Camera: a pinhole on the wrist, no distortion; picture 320 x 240 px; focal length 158.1 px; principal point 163.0 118.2 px. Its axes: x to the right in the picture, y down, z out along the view. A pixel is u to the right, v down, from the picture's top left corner.
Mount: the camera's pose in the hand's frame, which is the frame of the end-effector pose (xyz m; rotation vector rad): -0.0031 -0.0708 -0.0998 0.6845 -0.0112 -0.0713
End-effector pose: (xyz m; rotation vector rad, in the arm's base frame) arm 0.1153 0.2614 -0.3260 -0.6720 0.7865 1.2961
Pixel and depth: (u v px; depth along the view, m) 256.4 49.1 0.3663
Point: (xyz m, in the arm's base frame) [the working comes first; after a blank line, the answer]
In the camera's frame: 0.2164 -0.1601 0.3663

0.5782 0.3651 -0.4352
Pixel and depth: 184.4 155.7 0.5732
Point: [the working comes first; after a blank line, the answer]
In the camera's frame: 0.0776 0.1360 0.5732

0.5050 0.5914 -0.1300
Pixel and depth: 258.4 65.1 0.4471
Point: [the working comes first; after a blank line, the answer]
In the camera's frame: 0.2698 -0.1502 0.4471

0.6380 0.4418 -0.4376
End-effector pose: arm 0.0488 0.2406 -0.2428 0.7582 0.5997 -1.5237
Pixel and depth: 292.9 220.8 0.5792
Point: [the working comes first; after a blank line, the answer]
In the camera's frame: 0.4759 0.3759 0.5792

-0.2019 -0.4888 -0.2403
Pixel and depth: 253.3 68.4 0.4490
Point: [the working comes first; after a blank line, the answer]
In the camera's frame: 0.2564 -0.1414 0.4490

-0.4502 0.0209 -0.3467
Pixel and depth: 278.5 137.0 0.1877
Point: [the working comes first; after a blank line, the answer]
In the camera's frame: 0.1371 0.0223 0.1877

-0.1400 0.1306 -0.3147
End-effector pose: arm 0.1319 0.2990 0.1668 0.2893 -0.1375 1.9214
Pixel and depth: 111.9 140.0 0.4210
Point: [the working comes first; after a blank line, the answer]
In the camera's frame: -0.1361 0.0581 0.4210

0.4811 0.2043 0.3700
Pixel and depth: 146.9 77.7 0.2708
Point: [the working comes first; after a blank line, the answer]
In the camera's frame: -0.0276 -0.0694 0.2708

0.4291 0.3498 0.2066
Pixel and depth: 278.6 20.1 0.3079
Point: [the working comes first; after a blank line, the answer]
In the camera's frame: 0.2251 -0.1910 0.3079

0.4656 0.6301 0.2159
